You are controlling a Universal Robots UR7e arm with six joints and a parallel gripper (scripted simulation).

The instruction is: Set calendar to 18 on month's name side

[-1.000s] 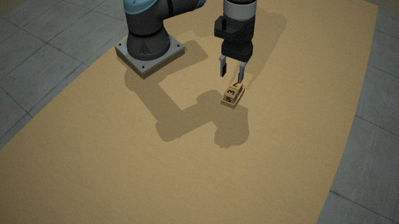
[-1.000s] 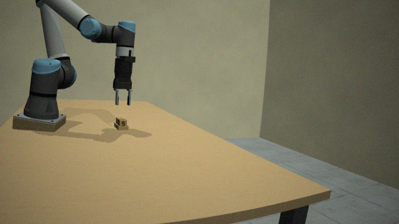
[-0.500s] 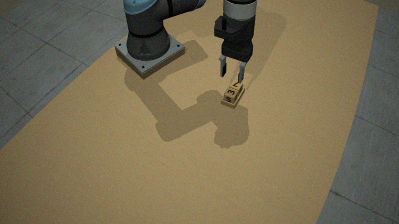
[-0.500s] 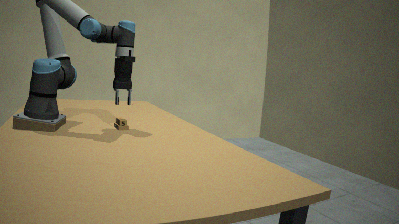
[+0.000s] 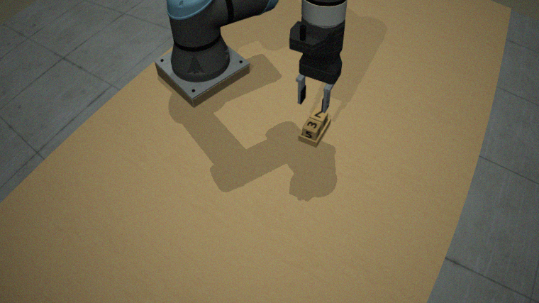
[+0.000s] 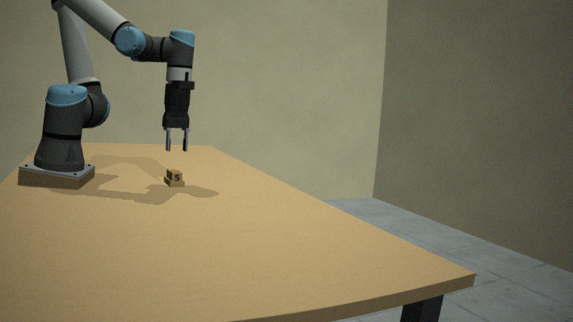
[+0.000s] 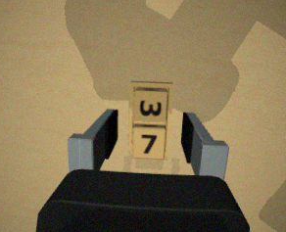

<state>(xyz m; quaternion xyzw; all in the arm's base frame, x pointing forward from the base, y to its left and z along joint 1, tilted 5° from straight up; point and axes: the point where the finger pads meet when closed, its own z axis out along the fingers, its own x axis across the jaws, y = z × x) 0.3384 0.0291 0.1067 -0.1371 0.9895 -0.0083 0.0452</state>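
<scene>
Now: hand 10 mm past the wooden tray, 20 mm to the right of it and 110 mm above it.
</scene>
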